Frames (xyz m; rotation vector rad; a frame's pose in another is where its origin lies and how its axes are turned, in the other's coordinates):
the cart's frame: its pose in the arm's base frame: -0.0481 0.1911 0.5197 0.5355 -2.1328 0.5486
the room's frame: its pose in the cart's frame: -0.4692 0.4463 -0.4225 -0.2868 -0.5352 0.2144
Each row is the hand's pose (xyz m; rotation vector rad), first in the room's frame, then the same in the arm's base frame.
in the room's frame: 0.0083 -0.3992 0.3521 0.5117 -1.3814 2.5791
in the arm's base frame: 0.1988 0.4192 0.0030 1.8354 0.6043 -0.6762
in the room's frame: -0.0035 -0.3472 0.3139 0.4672 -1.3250 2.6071
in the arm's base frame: 0.2098 0.4788 0.0281 1.8864 0.6172 -0.6583
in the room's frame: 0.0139 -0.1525 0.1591 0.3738 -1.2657 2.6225
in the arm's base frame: 0.1995 0.6924 0.1562 1.9454 0.6546 -0.6043
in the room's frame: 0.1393 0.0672 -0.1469 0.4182 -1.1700 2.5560
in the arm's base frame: 0.1370 0.9385 0.4614 1.9540 0.7614 -0.6722
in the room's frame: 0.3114 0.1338 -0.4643 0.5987 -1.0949 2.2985
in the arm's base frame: 0.0735 1.0305 0.8112 1.8063 1.0093 -0.8638
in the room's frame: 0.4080 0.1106 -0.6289 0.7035 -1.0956 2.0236
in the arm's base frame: 0.0480 1.0211 1.0015 1.5945 1.2307 -0.9719
